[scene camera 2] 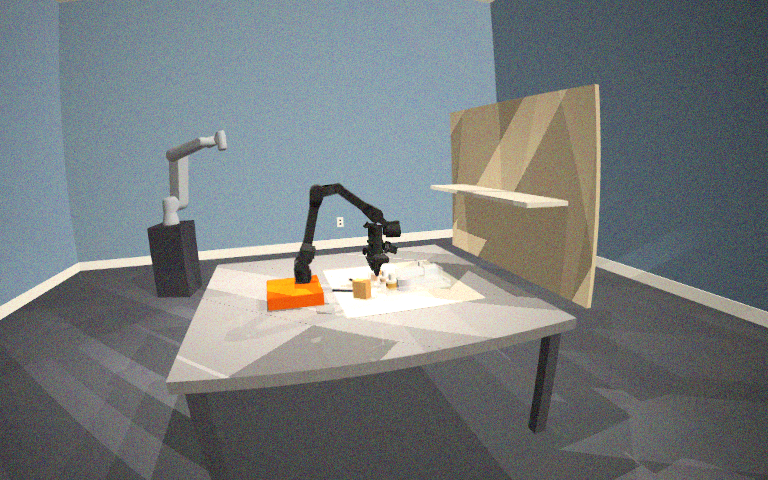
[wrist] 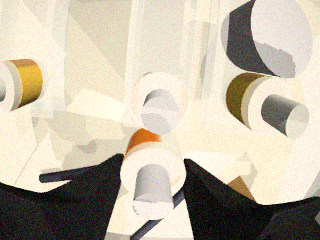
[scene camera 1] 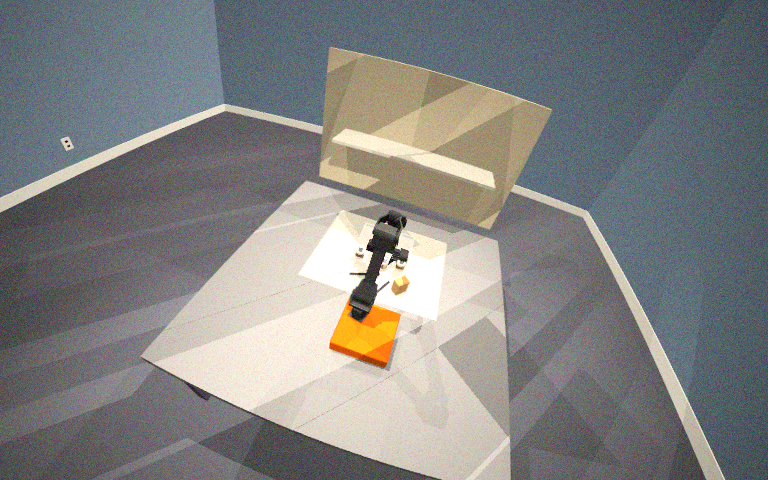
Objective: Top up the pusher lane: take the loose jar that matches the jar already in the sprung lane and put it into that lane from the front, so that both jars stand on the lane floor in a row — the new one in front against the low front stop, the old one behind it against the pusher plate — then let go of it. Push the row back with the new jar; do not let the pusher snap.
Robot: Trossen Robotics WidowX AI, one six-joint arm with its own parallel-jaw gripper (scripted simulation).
In view: my gripper (scene camera 2: 375, 275).
My gripper shows as well in the wrist view (wrist: 153, 162).
